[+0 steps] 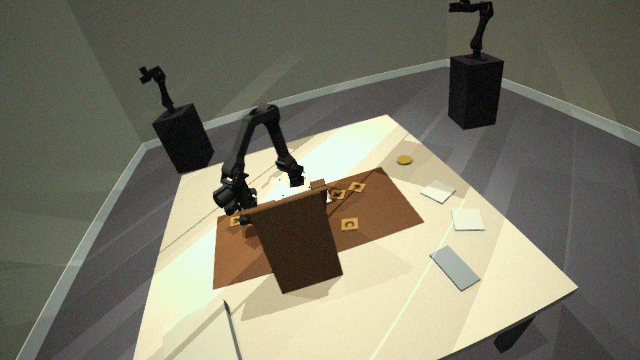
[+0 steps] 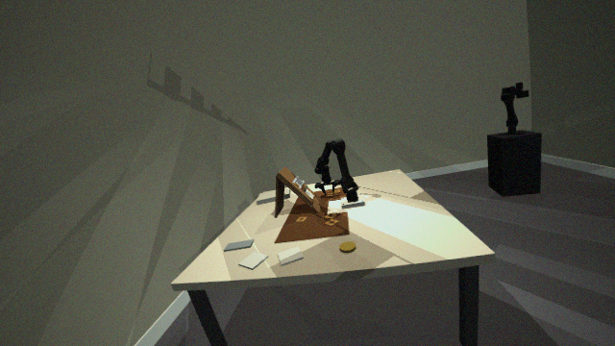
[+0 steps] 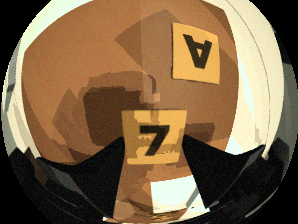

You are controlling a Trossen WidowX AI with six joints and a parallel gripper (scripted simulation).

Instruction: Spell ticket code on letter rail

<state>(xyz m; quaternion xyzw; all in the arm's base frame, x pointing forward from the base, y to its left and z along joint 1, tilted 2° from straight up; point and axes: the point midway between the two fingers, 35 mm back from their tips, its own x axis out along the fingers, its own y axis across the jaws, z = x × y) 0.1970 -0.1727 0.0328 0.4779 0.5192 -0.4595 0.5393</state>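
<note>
My gripper tip is now 150 mm to the right of the white ticket, 100 mm short of it and 80 mm below it. From my gripper tip the other things lie so: brown mat: 210 mm to the left, 10 mm below; then orange tile marked 7: right at my gripper tip; then orange tile marked g: 220 mm to the left, 160 mm above, 140 mm ahead.
</note>
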